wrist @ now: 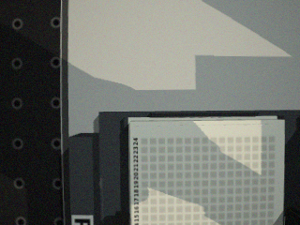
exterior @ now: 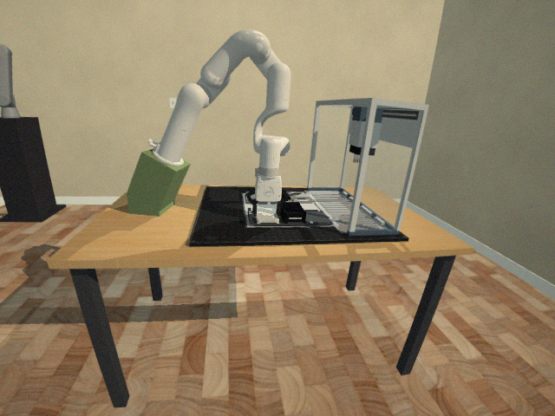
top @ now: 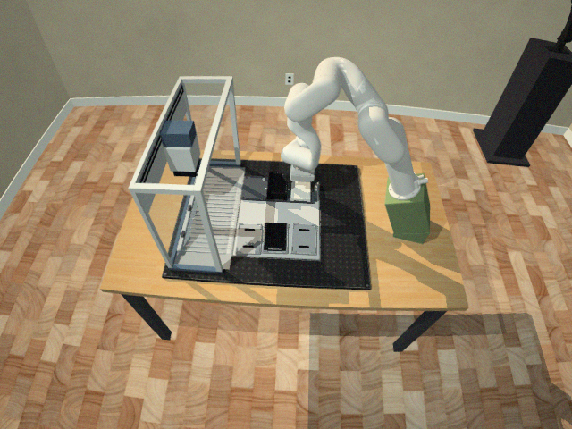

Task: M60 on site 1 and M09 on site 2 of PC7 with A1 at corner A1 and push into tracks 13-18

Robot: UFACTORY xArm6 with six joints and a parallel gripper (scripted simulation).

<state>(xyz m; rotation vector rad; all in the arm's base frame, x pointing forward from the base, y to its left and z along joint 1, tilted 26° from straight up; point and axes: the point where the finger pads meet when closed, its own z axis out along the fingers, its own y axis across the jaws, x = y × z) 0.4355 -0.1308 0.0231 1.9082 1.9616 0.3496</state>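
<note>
Right now my hand is 9 cm short of the apron, 14 cm to the right of it and 3 cm above it. The rest, counted from my hand: black 96-well plate: 9 cm ahead, 26 cm to the left, 1 cm below; carrier PC7: 10 cm ahead, 2 cm below; nest S1: 2 cm behind, 26 cm to the left, 3 cm below.
</note>
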